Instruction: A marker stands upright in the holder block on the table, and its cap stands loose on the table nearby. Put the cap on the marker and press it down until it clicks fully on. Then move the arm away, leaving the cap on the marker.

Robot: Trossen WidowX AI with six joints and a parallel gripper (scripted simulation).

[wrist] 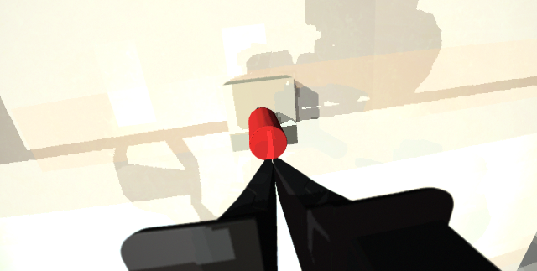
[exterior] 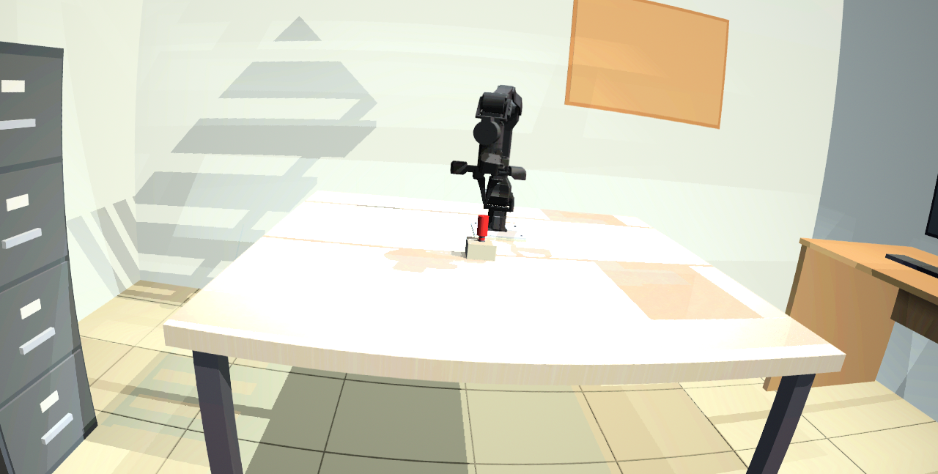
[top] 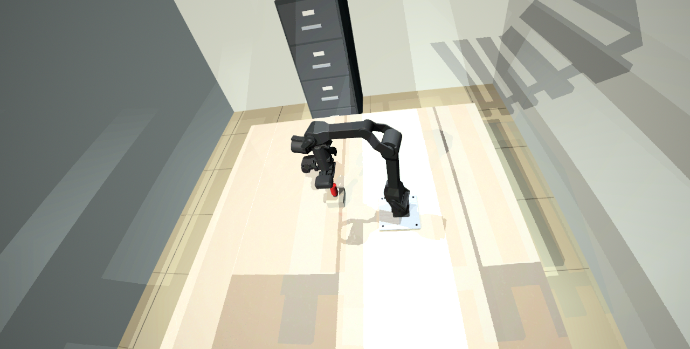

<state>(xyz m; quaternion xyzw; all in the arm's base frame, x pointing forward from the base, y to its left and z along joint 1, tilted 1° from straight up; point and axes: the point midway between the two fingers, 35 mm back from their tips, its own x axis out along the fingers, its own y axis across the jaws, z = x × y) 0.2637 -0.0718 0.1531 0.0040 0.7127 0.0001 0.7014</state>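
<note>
Right now my gripper tip is 5 cm above the red cap. The rest, counted from my gripper tip: holder block (12 cm below).
</note>
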